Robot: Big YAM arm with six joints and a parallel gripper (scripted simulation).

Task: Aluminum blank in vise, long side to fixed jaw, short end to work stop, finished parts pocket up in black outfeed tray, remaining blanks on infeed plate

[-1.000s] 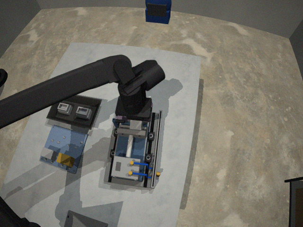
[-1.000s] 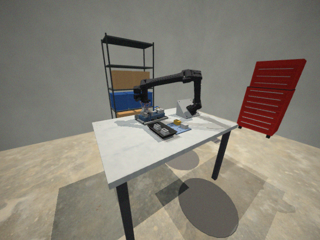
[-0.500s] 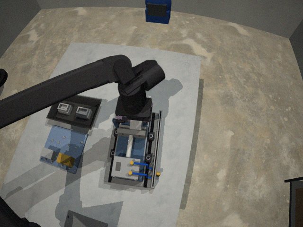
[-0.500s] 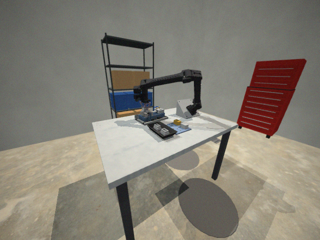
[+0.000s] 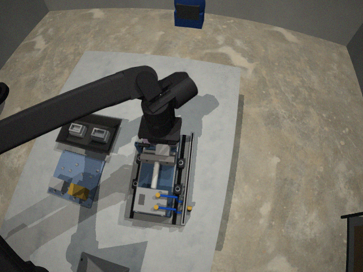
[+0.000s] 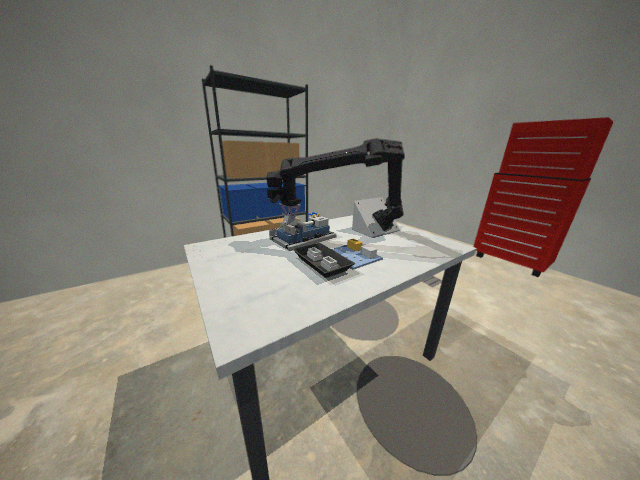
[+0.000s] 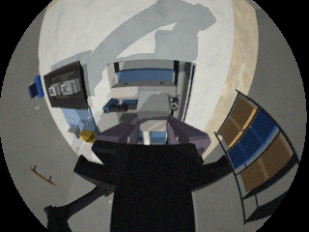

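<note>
My hand is 20 mm above the gray aluminum blank. From my hand the other things lie so: blue vise 80 mm below, 70 mm behind, 20 mm to the left; then pale rod 90 mm behind, 50 mm below, 20 mm to the left; then brass blank 280 mm to the left, 160 mm behind, 100 mm below.
</note>
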